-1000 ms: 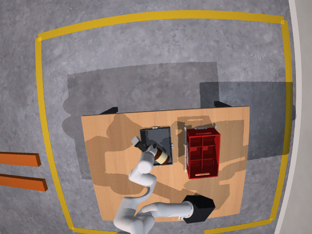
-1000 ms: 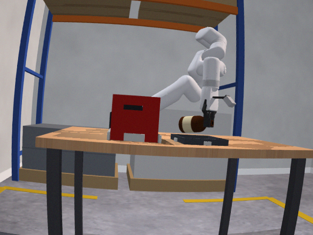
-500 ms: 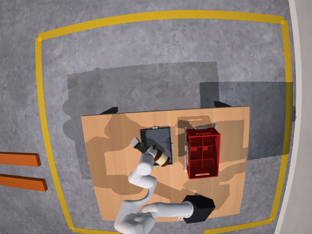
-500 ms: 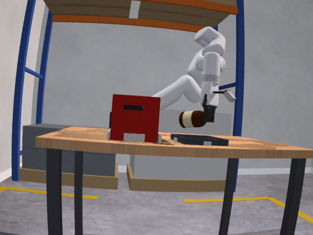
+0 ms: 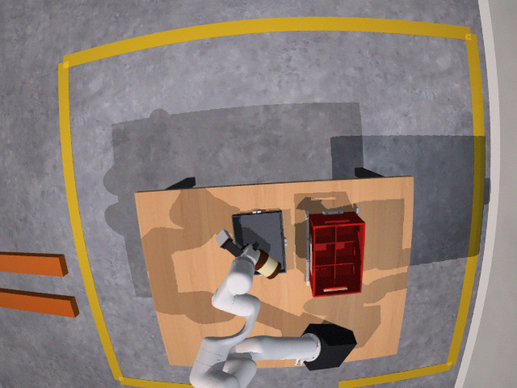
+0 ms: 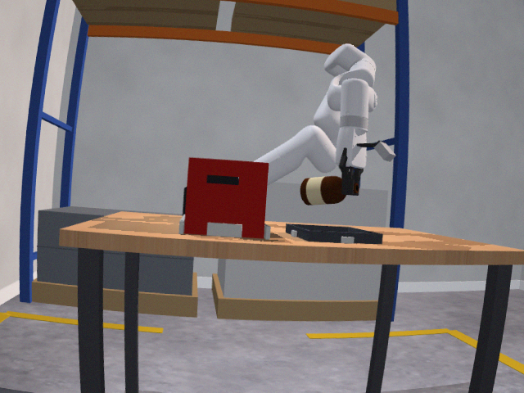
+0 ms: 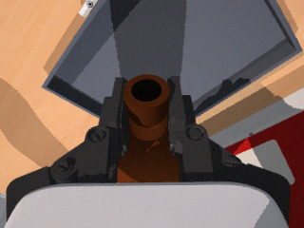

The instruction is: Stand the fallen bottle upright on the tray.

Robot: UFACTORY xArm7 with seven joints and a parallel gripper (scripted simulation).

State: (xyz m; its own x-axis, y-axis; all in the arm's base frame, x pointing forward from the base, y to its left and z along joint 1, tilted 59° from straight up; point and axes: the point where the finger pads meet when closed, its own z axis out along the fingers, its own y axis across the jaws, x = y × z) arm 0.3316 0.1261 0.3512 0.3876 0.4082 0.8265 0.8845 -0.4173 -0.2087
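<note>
Right now the brown bottle is 20 mm behind my hand, 50 mm to the right of it and 10 mm below it. Also, from my hand: dark grey tray (40 mm to the right, 120 mm below); red crate (70 mm ahead, 320 mm to the right, 50 mm below).
</note>
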